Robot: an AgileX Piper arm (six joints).
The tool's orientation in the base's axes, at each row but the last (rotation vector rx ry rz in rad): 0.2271 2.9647 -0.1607; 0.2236 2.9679 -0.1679; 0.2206 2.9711 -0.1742; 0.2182 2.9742 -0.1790; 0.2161 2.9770 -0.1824; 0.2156 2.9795 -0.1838; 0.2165 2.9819 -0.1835; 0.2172 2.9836 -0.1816; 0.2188 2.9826 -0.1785
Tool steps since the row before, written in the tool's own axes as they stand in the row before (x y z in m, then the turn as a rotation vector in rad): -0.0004 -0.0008 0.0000 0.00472 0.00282 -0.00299; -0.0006 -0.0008 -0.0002 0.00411 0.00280 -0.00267; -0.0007 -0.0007 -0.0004 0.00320 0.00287 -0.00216; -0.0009 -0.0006 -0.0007 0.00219 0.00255 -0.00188; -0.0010 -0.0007 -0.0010 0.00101 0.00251 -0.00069; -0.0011 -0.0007 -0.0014 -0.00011 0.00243 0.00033; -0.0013 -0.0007 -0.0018 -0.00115 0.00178 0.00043; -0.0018 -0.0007 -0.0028 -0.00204 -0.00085 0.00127; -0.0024 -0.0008 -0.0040 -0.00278 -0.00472 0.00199
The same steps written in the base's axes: 0.0003 -0.0008 0.0001 -0.00461 0.00380 0.00186; 0.0004 -0.0008 0.0004 -0.00397 0.00365 0.00165; 0.0005 -0.0007 0.0006 -0.00300 0.00353 0.00129; 0.0007 -0.0006 0.0009 -0.00202 0.00305 0.00122; 0.0007 -0.0007 0.0012 -0.00070 0.00269 0.00024; 0.0008 -0.0006 0.0016 0.00052 0.00233 -0.00058; 0.0009 -0.0006 0.0020 0.00146 0.00154 -0.00044; 0.0013 -0.0006 0.0031 0.00204 -0.00128 -0.00084; 0.0017 -0.0006 0.0044 0.00227 -0.00527 -0.00102
